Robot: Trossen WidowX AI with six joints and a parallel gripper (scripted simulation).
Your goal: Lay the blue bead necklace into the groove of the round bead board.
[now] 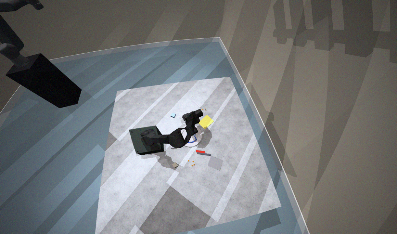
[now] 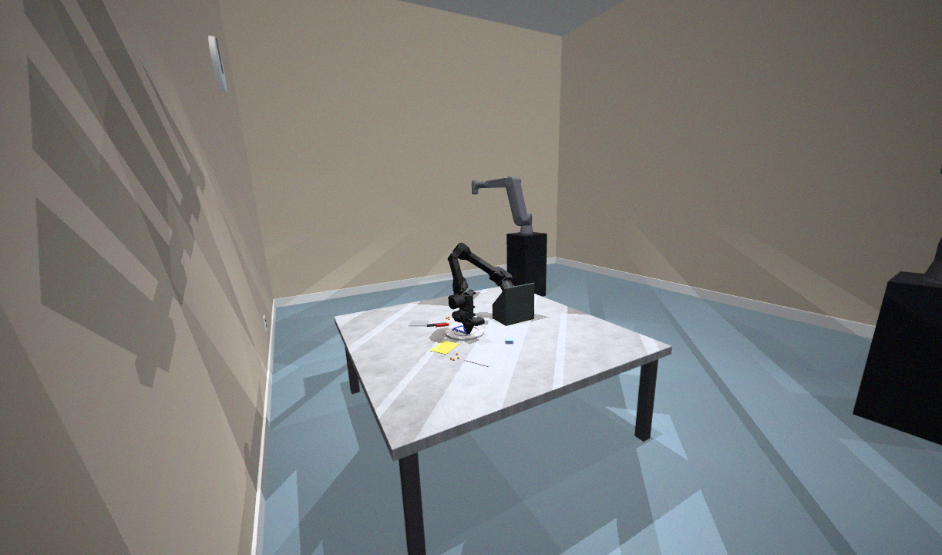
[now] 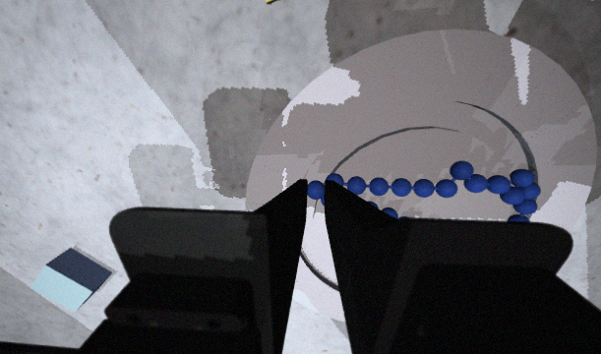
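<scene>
Right now my gripper tip is 60 mm to the left of the round white bead board, 20 mm past it and 10 mm above it. Also, from my gripper tip: blue block (170 mm to the left, 120 mm behind, 10 mm below); yellow sheet (150 mm ahead, 30 mm to the left, 20 mm below); grey tool (230 mm to the right, 40 mm ahead, 20 mm below).
</scene>
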